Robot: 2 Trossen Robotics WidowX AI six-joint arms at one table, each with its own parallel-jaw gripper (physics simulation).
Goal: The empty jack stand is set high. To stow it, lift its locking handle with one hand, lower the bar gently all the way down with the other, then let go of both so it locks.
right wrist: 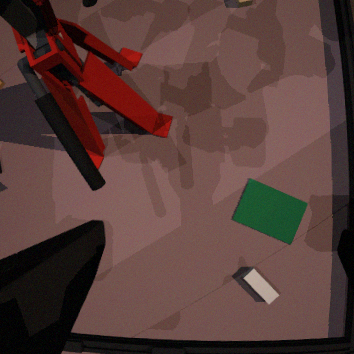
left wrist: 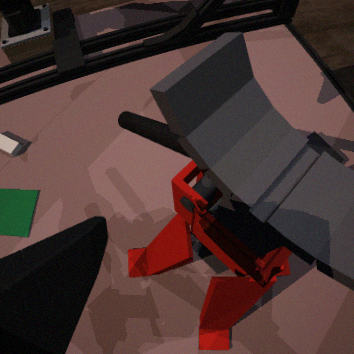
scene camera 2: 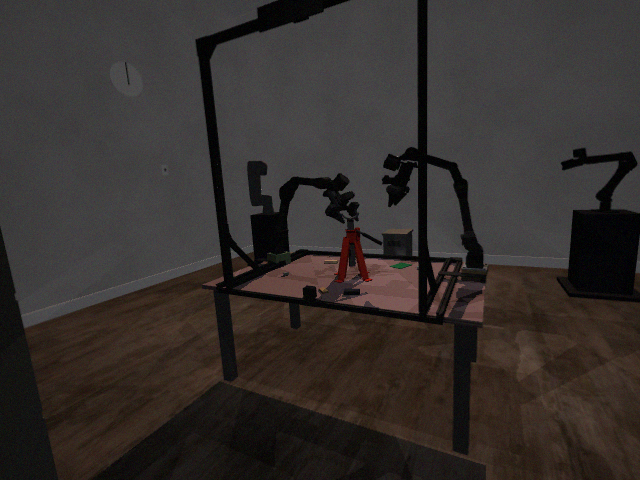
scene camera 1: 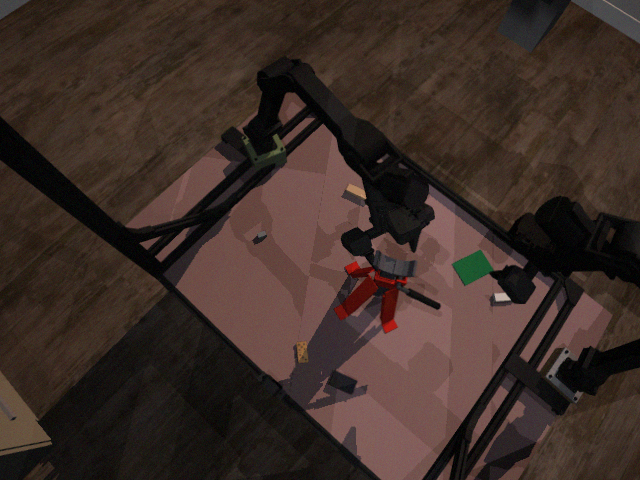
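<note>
The red jack stand (scene camera 1: 356,299) (scene camera 2: 343,255) (left wrist: 167,245) (right wrist: 117,95) stands upright near the table's middle. Its grey curved saddle (scene camera 1: 394,264) (left wrist: 240,135) is on top of the raised bar (scene camera 2: 350,225). The black-gripped locking handle (scene camera 1: 421,298) (scene camera 2: 370,237) (left wrist: 145,127) (right wrist: 70,142) sticks out to the side. My left gripper (scene camera 1: 392,253) (scene camera 2: 349,219) (left wrist: 225,227) is open at the saddle; one finger is hidden behind the saddle in the left wrist view. My right gripper (scene camera 1: 499,254) (scene camera 2: 388,193) (right wrist: 222,237) is open and empty, above the table and apart from the handle.
A green pad (scene camera 1: 473,267) (scene camera 2: 400,265) (right wrist: 270,211) and a white block (scene camera 1: 501,297) (right wrist: 261,286) lie below the right gripper. A tan block (scene camera 1: 355,191), a spotted yellow block (scene camera 1: 302,351), a dark block (scene camera 1: 342,381) and a small grey piece (scene camera 1: 260,236) lie around the stand.
</note>
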